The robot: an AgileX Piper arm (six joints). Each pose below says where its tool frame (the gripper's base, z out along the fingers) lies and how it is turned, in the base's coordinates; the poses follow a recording.
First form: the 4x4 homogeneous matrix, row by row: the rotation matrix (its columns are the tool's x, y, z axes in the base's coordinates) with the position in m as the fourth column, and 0 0 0 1 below. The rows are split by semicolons.
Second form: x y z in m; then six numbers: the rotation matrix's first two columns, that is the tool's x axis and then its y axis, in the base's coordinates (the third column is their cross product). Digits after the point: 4 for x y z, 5 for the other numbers.
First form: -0.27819 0.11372 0.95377 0.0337; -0.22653 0.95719 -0.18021 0.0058; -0.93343 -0.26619 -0.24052 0.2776; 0 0 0 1
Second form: 0.0337 0.0058 0.2776 -0.27819 -0.22653 -0.93343 0.11372 0.95719 -0.26619
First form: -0.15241 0.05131 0.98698 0.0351; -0.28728 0.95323 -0.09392 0.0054; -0.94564 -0.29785 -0.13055 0.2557; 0 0 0 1
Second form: 0.0351 0.0054 0.2557 -0.15241 -0.28728 -0.94564 0.05131 0.95323 -0.29785
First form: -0.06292 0.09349 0.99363 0.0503; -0.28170 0.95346 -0.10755 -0.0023; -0.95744 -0.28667 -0.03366 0.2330; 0 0 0 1
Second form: 0.0503 -0.0023 0.2330 -0.06292 -0.28170 -0.95744 0.09349 0.95346 -0.28667
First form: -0.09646 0.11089 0.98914 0.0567; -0.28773 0.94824 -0.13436 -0.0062; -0.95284 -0.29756 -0.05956 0.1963; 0 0 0 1
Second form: 0.0567 -0.0062 0.1963 -0.09646 -0.28773 -0.95284 0.11089 0.94824 -0.29756
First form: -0.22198 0.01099 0.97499 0.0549; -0.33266 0.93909 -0.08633 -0.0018; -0.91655 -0.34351 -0.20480 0.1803; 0 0 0 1
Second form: 0.0549 -0.0018 0.1803 -0.22198 -0.33266 -0.91655 0.01099 0.93909 -0.34351
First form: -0.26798 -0.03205 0.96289 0.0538; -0.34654 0.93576 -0.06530 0.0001; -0.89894 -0.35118 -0.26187 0.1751; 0 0 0 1
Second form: 0.0538 0.0001 0.1751 -0.26798 -0.34654 -0.89894 -0.03205 0.93576 -0.35118
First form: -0.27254 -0.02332 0.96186 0.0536; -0.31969 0.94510 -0.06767 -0.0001; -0.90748 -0.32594 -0.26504 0.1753; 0 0 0 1
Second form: 0.0536 -0.0001 0.1753 -0.27254 -0.31969 -0.90748 -0.02332 0.94510 -0.32594
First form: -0.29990 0.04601 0.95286 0.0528; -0.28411 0.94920 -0.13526 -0.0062; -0.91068 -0.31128 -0.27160 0.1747; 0 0 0 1
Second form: 0.0528 -0.0062 0.1747 -0.29990 -0.28411 -0.91068 0.04601 0.94920 -0.31128
